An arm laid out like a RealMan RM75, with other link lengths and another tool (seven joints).
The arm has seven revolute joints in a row. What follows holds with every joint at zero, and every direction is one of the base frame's. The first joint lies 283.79 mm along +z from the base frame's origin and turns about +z. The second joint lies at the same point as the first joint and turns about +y. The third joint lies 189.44 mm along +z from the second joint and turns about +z. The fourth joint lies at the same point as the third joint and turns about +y. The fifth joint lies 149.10 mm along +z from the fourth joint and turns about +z. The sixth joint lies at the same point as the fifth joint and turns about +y. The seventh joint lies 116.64 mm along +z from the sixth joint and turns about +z. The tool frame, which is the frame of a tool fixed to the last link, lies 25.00 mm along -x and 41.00 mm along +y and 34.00 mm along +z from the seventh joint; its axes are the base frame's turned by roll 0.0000, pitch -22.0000 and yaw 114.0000 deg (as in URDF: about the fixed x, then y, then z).
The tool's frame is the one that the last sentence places.
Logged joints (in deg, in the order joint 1, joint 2, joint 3, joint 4, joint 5, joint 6, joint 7), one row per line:
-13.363, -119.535, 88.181, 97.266, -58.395, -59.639, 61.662
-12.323, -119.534, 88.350, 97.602, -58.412, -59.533, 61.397
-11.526, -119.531, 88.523, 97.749, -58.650, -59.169, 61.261
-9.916, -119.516, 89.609, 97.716, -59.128, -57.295, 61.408
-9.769, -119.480, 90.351, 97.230, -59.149, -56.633, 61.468
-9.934, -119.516, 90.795, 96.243, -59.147, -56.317, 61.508
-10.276, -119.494, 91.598, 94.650, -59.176, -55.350, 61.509
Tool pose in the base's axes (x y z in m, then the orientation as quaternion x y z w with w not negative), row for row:
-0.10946, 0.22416, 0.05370, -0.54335, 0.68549, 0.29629, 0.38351
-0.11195, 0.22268, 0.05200, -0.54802, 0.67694, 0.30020, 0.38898
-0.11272, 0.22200, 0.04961, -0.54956, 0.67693, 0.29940, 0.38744
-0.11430, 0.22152, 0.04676, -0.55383, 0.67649, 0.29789, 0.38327
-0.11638, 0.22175, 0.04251, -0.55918, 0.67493, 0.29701, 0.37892
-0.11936, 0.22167, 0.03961, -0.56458, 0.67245, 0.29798, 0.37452
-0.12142, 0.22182, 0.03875, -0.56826, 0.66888, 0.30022, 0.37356
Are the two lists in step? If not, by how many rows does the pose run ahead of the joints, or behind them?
The pose runs 2 rows ahead of the joints: the pose in row i belongs to the joints in row i + 2.
